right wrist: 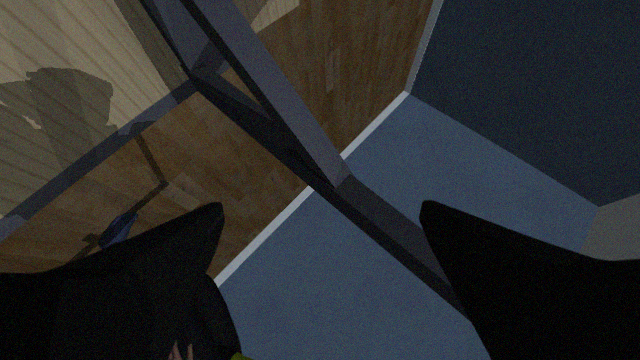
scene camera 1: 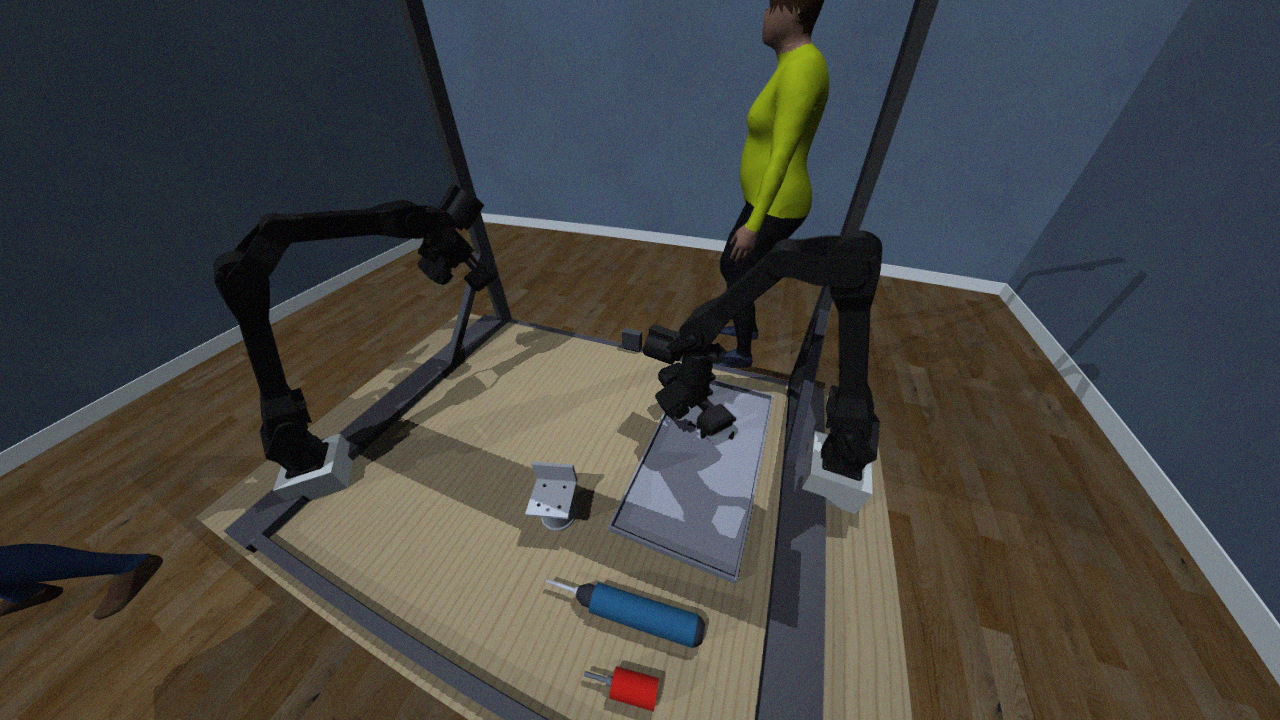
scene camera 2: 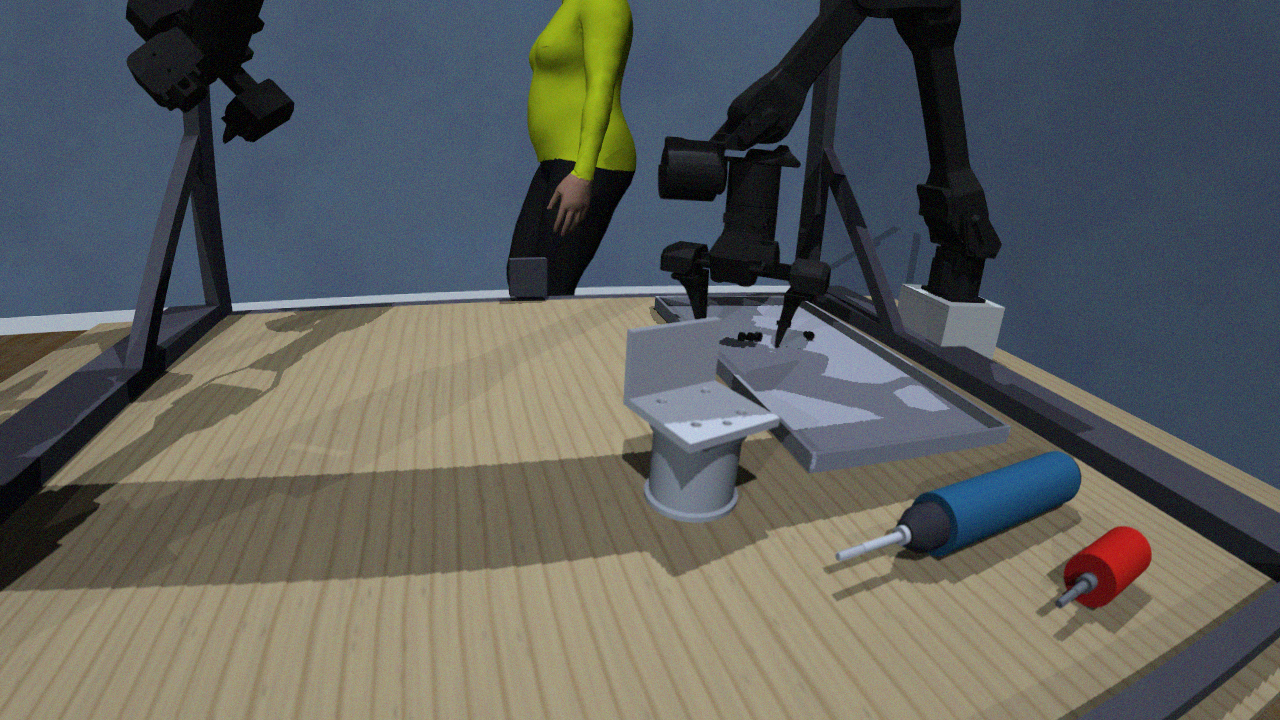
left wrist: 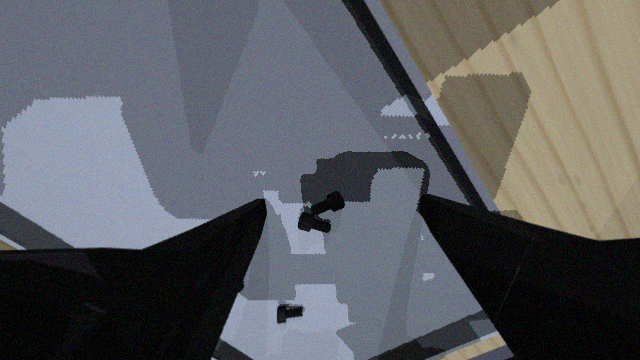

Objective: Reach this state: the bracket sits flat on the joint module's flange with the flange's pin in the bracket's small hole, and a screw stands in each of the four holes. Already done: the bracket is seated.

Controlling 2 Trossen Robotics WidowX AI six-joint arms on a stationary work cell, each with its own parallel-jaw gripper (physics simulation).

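Frame: origin at the left arm's base, x ahead, y left, z up, level; millimetres.
Seen in the pictures: left gripper, between the fingertips: (scene camera 1: 690,422) (scene camera 2: 738,338) (left wrist: 342,203); right gripper, between the fingertips: (right wrist: 323,210) (scene camera 1: 468,258) (scene camera 2: 199,112); left arm's base, origin of its link: (scene camera 1: 841,460) (scene camera 2: 953,295); right arm's base, origin of its link: (scene camera 1: 308,460).
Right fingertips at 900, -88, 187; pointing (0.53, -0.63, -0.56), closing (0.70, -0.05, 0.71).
Observation:
Pixels of each thing's middle, then the offset from my right fingertips to it, as dx, dy, dz.
- light grey L-shaped bracket, middle of its body: (scene camera 2: 703,383) (scene camera 1: 550,490) -462, +351, -177
- round joint module, middle of its body: (scene camera 2: 695,454) (scene camera 1: 555,505) -462, +351, -227
- grey tray, middle of its body: (left wrist: 188,169) (scene camera 2: 803,355) (scene camera 1: 703,453) -661, +127, -251
- third screw, middle of its body: (left wrist: 290,313) -691, +12, -251
- blue driver, middle of its body: (scene camera 2: 973,509) (scene camera 1: 621,606) -632, +437, -239
- red-handled tool, middle of its body: (scene camera 2: 1095,575) (scene camera 1: 619,683) -671, +516, -242
- small dark box, middle of its body: (scene camera 2: 527,276) (scene camera 1: 632,339) -377, -128, -228
The light grey L-shaped bracket (scene camera 1: 553,495) (scene camera 2: 671,362) sits flat on the round joint module (scene camera 1: 556,522) (scene camera 2: 693,474). No screws stand in its visible holes. Black screws lie in the grey tray (scene camera 1: 675,551) (scene camera 2: 904,449). In the left wrist view, one screw (left wrist: 328,203) lies close beside another screw (left wrist: 314,223), and a third screw (left wrist: 290,312) lies lower. My left gripper (scene camera 1: 704,431) (scene camera 2: 739,332) (left wrist: 342,203) is open, low over the tray's far part, with the close pair between its fingertips in its wrist view. My right gripper (scene camera 1: 467,270) (scene camera 2: 207,118) (right wrist: 323,210) is open and empty, high over the table's far left.
A blue driver (scene camera 1: 644,616) (scene camera 2: 1006,501) and a red-handled tool (scene camera 1: 634,687) (scene camera 2: 1109,565) lie in front of the tray. A small dark box (scene camera 1: 631,340) (scene camera 2: 528,277) is at the table's back edge. Dark frame posts rise at both sides. A person in yellow stands behind the table.

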